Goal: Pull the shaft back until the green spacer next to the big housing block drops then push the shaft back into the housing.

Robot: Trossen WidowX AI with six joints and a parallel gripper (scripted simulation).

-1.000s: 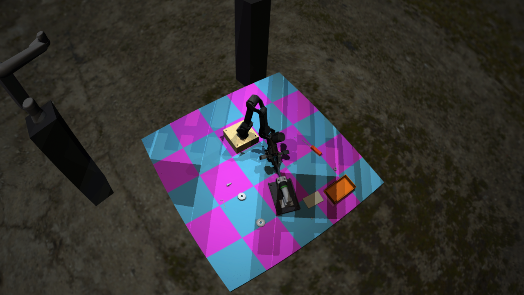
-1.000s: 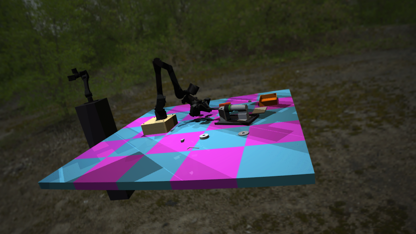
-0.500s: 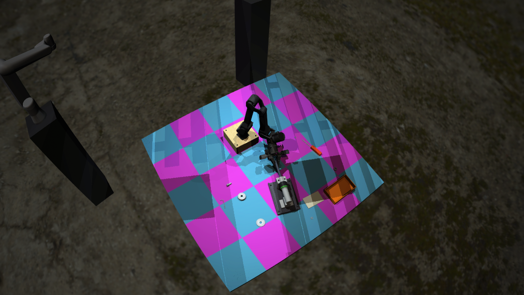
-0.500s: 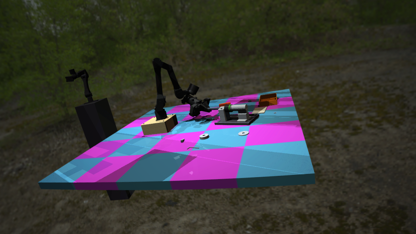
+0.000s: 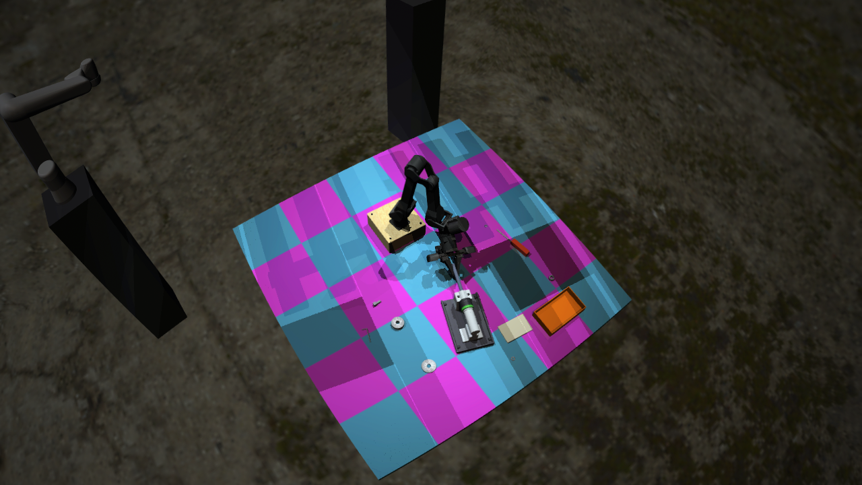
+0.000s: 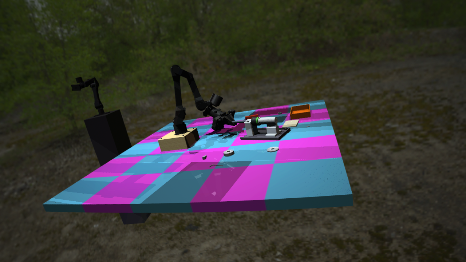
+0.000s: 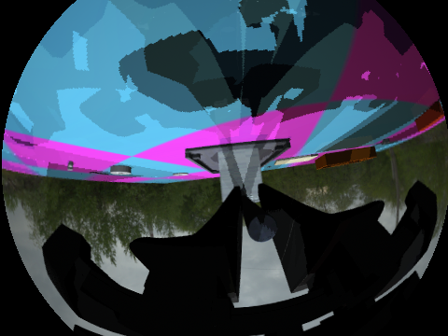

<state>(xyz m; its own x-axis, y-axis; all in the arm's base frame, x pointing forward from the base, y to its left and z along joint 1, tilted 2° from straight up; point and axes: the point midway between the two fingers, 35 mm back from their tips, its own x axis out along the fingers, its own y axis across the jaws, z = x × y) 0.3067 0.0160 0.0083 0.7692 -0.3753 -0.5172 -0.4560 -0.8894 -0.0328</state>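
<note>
Right now the thin shaft is 50 mm ahead of my gripper tip, 30 mm to the right of it and 20 mm above it. The rest, counted from my gripper tip: small bolt 130 mm behind, 290 mm to the right, 60 mm below; then card 310 mm ahead, 40 mm to the left, 60 mm below; then green spacer 140 mm ahead, 70 mm to the right, 20 mm above.
</note>
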